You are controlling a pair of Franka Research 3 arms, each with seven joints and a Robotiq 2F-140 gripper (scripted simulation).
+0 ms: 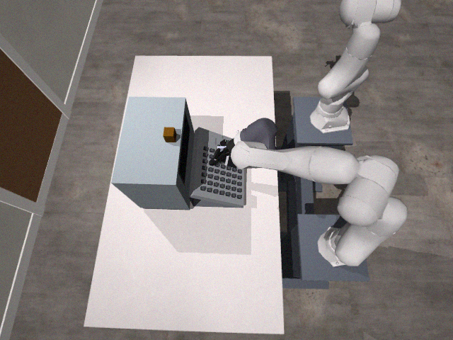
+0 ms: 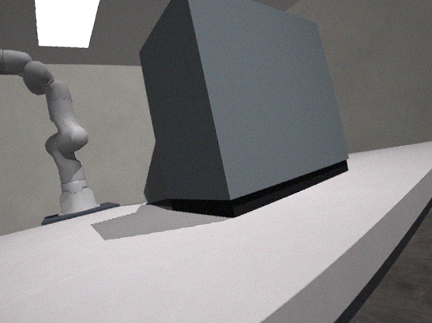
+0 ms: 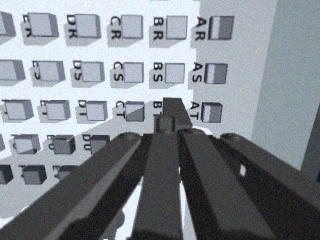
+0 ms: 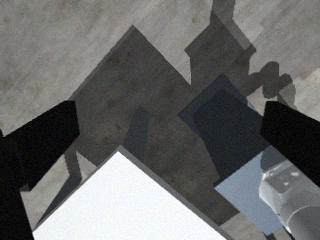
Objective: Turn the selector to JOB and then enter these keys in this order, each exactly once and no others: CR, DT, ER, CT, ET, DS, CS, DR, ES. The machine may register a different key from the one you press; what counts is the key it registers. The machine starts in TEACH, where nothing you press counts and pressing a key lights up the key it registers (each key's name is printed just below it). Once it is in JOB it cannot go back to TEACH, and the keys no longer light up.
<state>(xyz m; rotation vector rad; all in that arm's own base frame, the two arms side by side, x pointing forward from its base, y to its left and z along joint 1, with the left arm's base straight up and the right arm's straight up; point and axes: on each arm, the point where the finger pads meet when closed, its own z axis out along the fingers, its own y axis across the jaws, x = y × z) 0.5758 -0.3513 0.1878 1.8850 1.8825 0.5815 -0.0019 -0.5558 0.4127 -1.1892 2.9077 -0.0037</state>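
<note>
Now: left hand 100 mm above the sloped key panel, 10 mm to the left of it and 10 mm past it. The rest, counted from my left hand: black selector: 130 mm to the right, 60 mm below, 30 mm behind.
</note>
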